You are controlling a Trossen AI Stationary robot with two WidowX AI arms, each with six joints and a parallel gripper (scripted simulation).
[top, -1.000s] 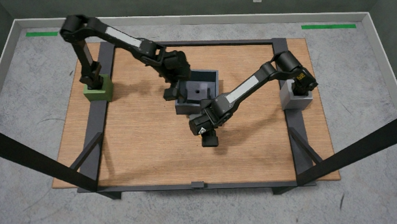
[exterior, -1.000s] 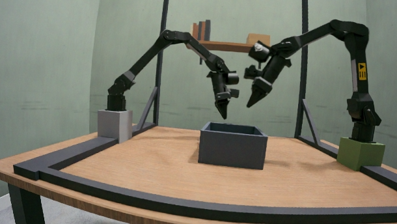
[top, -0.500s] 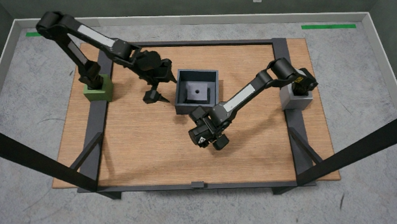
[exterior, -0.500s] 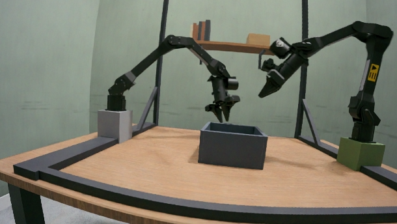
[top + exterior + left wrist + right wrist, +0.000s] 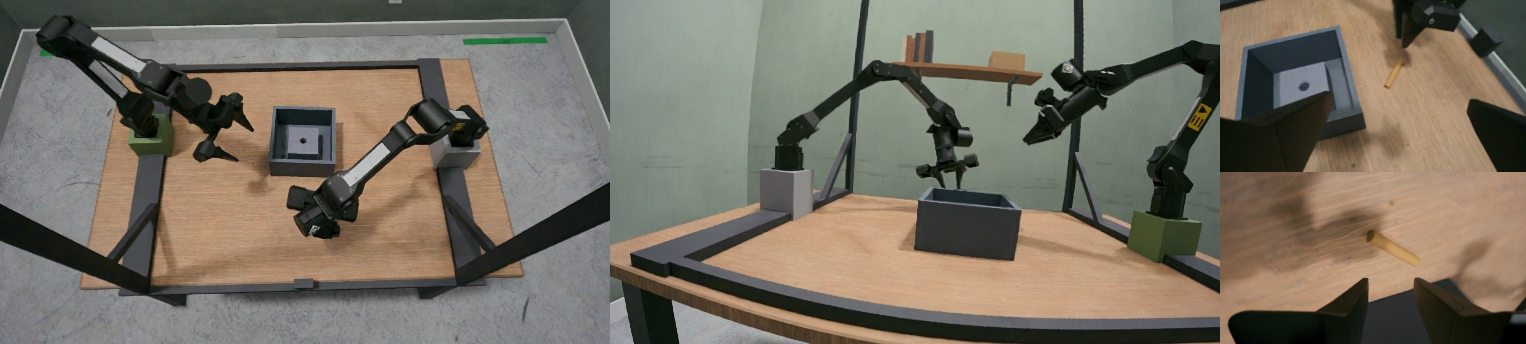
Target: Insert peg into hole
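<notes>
The peg is 90 mm below my right hand, 40 mm to the left of it and 30 mm ahead of it. Also, from my right hand: grey plate: 220 mm ahead, 60 mm below, 50 mm to the left; then box: 220 mm ahead, 70 mm below, 50 mm to the left.
</notes>
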